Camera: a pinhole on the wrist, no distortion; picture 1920 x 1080 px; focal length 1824.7 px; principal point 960.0 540.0 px. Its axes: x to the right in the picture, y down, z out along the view. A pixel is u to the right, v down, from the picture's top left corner.
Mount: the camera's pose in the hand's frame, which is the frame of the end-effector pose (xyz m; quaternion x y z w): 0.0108 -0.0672 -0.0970 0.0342 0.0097 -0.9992 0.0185
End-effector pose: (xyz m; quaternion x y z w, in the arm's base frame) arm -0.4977 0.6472 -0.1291 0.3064 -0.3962 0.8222 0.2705
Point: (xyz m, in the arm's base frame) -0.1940 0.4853 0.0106
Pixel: 1522.8 1041.7
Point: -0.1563 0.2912 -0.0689
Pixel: 1748.7 489.5
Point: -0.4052 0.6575 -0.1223
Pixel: 1809.5 549.6
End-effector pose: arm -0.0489 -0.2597 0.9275 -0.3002 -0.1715 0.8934 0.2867
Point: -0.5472 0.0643 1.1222
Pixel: outside the picture
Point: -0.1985 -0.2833 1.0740
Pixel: 765.6 48.4
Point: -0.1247 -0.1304 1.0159
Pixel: 83.8 962.0
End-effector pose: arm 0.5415 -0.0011 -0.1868 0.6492 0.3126 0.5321 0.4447
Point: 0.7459 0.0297 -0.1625
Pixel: 328.1 113.9
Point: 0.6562 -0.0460 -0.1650
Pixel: outside the picture
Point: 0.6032 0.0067 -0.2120
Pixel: 813.6 71.6
